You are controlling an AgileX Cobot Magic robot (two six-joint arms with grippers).
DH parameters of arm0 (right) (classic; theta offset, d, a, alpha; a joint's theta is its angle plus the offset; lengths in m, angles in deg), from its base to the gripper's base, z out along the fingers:
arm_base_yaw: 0 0.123 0 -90
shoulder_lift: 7.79 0 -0.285 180
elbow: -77.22 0 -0.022 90
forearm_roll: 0 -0.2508 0 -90
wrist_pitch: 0 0 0.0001 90
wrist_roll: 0 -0.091 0 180
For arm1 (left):
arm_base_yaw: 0 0.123 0 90
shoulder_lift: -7.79 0 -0.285 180
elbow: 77.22 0 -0.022 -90
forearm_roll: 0 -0.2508 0 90
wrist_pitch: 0 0 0.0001 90
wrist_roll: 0 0.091 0 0
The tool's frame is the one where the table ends.
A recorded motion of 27 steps. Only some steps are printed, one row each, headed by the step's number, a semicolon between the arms.
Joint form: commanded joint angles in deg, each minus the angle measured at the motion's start. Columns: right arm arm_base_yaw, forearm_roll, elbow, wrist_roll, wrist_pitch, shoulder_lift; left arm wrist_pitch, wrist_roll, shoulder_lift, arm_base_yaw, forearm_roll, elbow.
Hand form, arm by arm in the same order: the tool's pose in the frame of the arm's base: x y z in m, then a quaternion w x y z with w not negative. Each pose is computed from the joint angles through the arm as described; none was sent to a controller.
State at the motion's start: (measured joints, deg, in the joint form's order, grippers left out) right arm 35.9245 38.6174 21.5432 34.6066 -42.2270 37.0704; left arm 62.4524 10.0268 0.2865 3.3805 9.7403 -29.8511
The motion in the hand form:
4: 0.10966 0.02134 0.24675 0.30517 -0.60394 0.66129 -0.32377; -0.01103 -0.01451 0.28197 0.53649 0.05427 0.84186 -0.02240
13: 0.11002 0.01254 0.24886 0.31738 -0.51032 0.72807 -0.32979; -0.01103 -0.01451 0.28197 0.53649 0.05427 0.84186 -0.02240
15: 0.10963 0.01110 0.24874 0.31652 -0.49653 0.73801 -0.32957; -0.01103 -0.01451 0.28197 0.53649 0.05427 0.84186 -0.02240
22: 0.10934 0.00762 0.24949 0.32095 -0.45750 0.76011 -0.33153; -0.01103 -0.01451 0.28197 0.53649 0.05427 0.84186 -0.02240
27: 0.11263 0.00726 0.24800 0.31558 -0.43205 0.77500 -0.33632; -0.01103 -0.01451 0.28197 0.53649 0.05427 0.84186 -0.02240
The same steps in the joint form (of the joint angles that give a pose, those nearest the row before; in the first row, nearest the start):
4: -0.23 7.28 0.29 -8.25 -3.26 -0.86; -0.74 0.11 0.97 0.17 0.17 0.11
13: -0.23 12.26 0.29 -23.61 -7.62 -0.86; -0.74 0.11 0.97 0.17 0.17 0.11
15: -0.23 12.55 0.29 -25.50 -8.54 -0.86; -0.74 0.11 0.97 0.17 0.17 0.11
22: -0.23 14.09 0.29 -31.11 -10.43 -0.86; -0.74 0.11 0.97 0.17 0.17 0.11
27: -0.23 15.81 0.29 -35.87 -11.63 0.86; -0.74 0.11 0.97 0.17 0.17 0.11

